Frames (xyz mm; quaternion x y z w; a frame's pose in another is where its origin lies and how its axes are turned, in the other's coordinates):
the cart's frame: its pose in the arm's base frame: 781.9 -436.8 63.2 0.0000 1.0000 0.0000 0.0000
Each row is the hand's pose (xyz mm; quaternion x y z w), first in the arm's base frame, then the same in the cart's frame.
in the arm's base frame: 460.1 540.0 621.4 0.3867 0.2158 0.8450 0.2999
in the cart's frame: 321.8 976.8 -558.2 -0.8450 -0.2999 0.3867 0.2158
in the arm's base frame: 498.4 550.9 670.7 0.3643 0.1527 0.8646 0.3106
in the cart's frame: 283.5 987.7 -607.5 -0.8646 -0.3106 0.3643 0.1527
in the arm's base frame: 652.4 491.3 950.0 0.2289 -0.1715 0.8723 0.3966
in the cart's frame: 129.5 928.1 -886.8 0.8723 0.3966 -0.2289 0.1715
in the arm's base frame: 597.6 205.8 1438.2 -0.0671 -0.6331 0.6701 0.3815
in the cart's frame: 184.3 642.6 -1375.0 0.6701 0.3815 0.0671 0.6331
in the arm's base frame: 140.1 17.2 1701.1 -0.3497 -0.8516 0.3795 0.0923
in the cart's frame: 641.8 454.0 -1637.9 0.3795 0.0923 0.3497 0.8516
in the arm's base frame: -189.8 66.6 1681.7 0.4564 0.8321 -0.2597 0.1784
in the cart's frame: 971.7 503.4 -1618.5 0.2597 -0.1784 0.4564 0.8321
